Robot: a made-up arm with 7 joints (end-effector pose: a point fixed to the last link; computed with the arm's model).
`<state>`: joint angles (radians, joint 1 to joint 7).
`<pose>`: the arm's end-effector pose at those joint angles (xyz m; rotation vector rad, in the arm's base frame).
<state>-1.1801 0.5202 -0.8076 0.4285 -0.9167 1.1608 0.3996</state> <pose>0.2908 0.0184 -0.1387 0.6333 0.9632 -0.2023</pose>
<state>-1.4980 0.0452 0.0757 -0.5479 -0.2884 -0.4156 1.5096</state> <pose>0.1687 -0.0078 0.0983 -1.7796 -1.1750 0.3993</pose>
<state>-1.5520 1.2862 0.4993 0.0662 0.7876 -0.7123 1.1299</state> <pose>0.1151 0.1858 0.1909 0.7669 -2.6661 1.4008</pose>
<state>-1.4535 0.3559 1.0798 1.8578 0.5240 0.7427 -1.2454</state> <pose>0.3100 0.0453 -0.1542 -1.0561 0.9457 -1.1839</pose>
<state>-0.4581 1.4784 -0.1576 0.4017 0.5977 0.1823 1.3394</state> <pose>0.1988 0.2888 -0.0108 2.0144 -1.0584 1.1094</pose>
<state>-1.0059 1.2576 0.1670 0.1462 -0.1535 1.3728 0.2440</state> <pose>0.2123 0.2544 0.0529 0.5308 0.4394 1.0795</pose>
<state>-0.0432 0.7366 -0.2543 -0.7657 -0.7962 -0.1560 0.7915</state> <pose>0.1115 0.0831 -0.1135 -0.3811 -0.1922 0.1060</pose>
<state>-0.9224 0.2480 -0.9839 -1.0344 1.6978 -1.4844 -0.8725</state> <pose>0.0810 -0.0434 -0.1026 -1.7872 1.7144 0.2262</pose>
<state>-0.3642 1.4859 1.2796 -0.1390 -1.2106 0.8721 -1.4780</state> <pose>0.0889 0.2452 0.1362 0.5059 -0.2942 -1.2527</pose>
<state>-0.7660 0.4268 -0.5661 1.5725 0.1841 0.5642 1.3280</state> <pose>0.1789 0.1731 -0.2786 1.9859 0.5997 0.9717</pose>
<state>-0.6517 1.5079 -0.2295 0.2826 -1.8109 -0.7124 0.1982</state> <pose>0.2021 0.2617 0.0460 -0.3687 -0.8197 0.3676</pose>
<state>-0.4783 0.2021 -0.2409 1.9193 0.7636 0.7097 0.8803</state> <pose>0.0336 0.1395 -0.3214 2.1502 1.4226 -0.0127</pose>
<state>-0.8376 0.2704 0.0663 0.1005 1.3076 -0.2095 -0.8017</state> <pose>0.2793 0.0474 -0.0882 1.6838 0.0039 -0.5003</pose>
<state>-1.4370 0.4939 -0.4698 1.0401 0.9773 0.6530 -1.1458</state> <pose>0.3580 0.0904 -0.0331 1.2303 1.1669 -0.3307</pose>
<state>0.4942 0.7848 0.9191 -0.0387 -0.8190 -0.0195 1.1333</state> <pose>0.0161 0.2945 -0.0834 0.2523 -0.1692 1.8092</pose>
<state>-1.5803 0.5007 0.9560 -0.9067 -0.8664 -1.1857 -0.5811</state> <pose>0.0911 0.1332 0.0366 -0.3829 2.6326 -0.2694</pose>
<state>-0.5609 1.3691 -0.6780 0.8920 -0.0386 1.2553 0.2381</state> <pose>0.1228 0.3420 -0.0799 1.5280 1.6739 1.3078</pose>
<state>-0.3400 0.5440 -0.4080 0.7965 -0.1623 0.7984 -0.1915</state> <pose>0.1198 0.1677 -0.3001 0.4644 1.6058 -0.0735</pose>
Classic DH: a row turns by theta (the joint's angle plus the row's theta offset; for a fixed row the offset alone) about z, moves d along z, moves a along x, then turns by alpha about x. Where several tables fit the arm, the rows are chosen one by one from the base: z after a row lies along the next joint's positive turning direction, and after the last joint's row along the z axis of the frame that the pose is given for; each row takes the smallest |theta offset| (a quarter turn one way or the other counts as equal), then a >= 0, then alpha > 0; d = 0 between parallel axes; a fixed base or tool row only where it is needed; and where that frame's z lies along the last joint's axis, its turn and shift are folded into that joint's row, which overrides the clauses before.
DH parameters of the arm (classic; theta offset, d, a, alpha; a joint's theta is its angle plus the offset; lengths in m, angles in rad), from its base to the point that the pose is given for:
base (fixed): -0.071 0 0 -1.3004
joint 1: -1.3111 0.0332 -0.0121 -1.5708
joint 2: 1.2915 0 -0.0064 1.5708
joint 3: 1.5708 -0.2032 0.019 -1.5708
joint 4: 1.5708 0.0015 0.0081 1.5708
joint 5: 0 0.1098 0 -1.5708
joint 6: -1.5708 0 0.0477 1.5708
joint 7: 0 0 0 0

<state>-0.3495 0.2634 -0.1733 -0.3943 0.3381 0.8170 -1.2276</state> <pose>0.1875 0.0556 -0.1703 0.3296 0.5940 -1.1762</pose>
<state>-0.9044 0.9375 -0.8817 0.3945 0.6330 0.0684 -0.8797</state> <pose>0.2733 0.1336 -0.1405 1.8045 0.8058 -1.0618</pose>
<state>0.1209 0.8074 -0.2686 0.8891 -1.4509 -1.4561 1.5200</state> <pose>0.0182 0.2709 -0.2053 -0.1095 -0.6050 2.3077</pose>
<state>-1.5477 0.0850 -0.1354 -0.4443 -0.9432 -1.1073 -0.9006</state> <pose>0.1775 -0.0053 0.0931 -0.4286 -2.8380 -1.0948</pose>
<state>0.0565 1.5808 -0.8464 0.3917 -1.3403 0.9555 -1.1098</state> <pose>0.0210 0.3087 -0.1345 -0.8297 1.9338 -0.1971</pose>
